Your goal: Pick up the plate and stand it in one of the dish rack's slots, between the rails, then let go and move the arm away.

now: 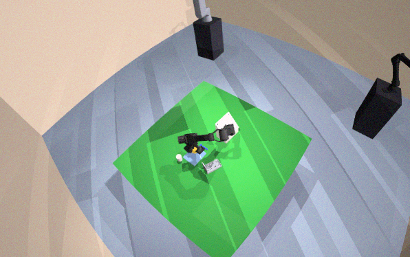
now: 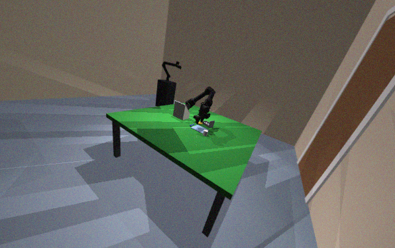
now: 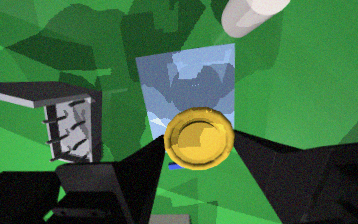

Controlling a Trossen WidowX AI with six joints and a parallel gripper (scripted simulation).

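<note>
The pale blue square mat is 50 mm below my gripper tip and 20 mm ahead of it. The rest, counted from my gripper tip: blue spoon 80 mm behind, 50 mm below, 10 mm to the left; then white cup 120 mm ahead, 80 mm to the right, 30 mm below; then yellow plate 10 mm above.
</note>
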